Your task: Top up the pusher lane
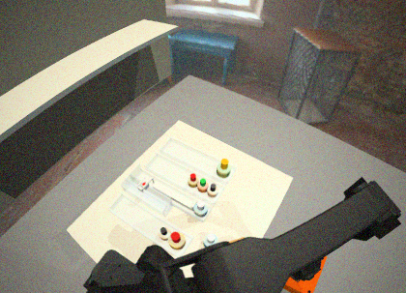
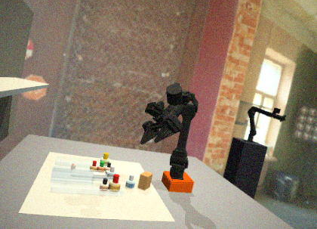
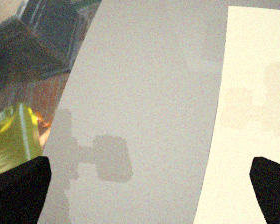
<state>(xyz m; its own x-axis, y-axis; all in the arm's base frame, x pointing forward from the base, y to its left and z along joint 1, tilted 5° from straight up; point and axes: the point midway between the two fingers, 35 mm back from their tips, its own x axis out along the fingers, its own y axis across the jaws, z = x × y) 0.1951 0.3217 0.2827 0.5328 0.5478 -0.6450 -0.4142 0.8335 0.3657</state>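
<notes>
My gripper tip is now 29 cm to the left of the cardboard box, 25 cm above it and 6 cm past it. Also, from my gripper tip: clear sprung lane 27 cm below, 26 cm to the right, 24 cm ahead; then red mark 28 cm ahead, 23 cm to the right, 21 cm below.
</notes>
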